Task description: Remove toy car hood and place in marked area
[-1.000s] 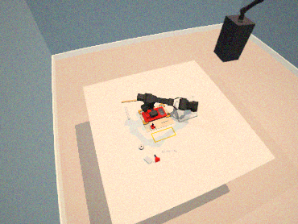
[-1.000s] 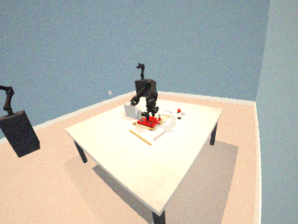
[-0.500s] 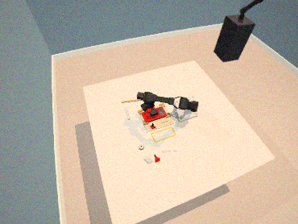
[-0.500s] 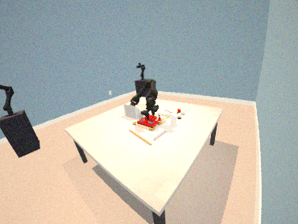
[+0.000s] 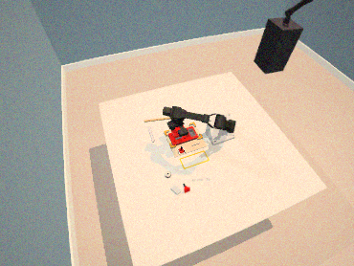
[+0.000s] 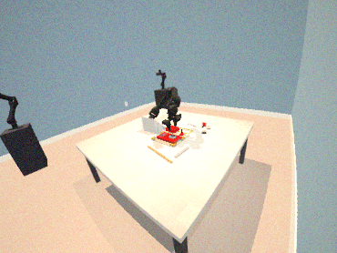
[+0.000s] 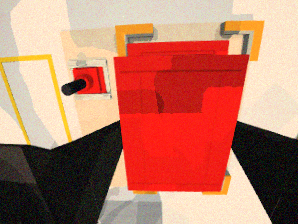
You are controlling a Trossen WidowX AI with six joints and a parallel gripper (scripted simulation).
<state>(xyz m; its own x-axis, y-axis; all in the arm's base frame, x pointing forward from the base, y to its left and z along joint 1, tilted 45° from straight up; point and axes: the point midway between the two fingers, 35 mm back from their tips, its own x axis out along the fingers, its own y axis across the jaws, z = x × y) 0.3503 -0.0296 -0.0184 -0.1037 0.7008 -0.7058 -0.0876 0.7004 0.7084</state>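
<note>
Now: the grey bar 34 cm to the left of my gripper tip, 10 cm below it and 5 cm behind it. From my gripper tip the other things lie so: hood (right at my gripper tip); thin wooden stick (22 cm to the right, 9 cm below, 6 cm ahead).
</note>
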